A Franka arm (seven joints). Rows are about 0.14 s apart.
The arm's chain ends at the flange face. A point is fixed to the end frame.
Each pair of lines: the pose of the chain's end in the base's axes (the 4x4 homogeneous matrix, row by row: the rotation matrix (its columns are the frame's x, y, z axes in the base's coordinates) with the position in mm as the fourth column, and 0 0 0 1 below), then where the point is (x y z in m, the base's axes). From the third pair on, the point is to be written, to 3 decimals.
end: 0.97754 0.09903 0.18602 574.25; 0.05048 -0.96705 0.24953 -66.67; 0.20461 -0.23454 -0.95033 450.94; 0 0 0 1
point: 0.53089 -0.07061 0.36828
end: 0.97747 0.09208 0.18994 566.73; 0.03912 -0.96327 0.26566 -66.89; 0.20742 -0.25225 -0.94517 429.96; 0 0 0 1
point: 0.52351 -0.06896 0.34716
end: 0.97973 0.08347 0.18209 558.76; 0.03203 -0.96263 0.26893 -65.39; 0.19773 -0.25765 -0.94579 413.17; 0 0 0 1
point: 0.515 -0.067 0.331
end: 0.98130 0.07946 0.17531 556.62; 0.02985 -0.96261 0.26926 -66.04; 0.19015 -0.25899 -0.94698 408.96; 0 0 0 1
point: 0.512 -0.067 0.327
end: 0.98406 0.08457 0.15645 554.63; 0.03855 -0.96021 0.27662 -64.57; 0.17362 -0.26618 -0.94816 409.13; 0 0 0 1
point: 0.509 -0.066 0.328
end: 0.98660 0.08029 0.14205 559.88; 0.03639 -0.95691 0.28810 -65.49; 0.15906 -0.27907 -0.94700 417.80; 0 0 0 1
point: 0.513 -0.066 0.337
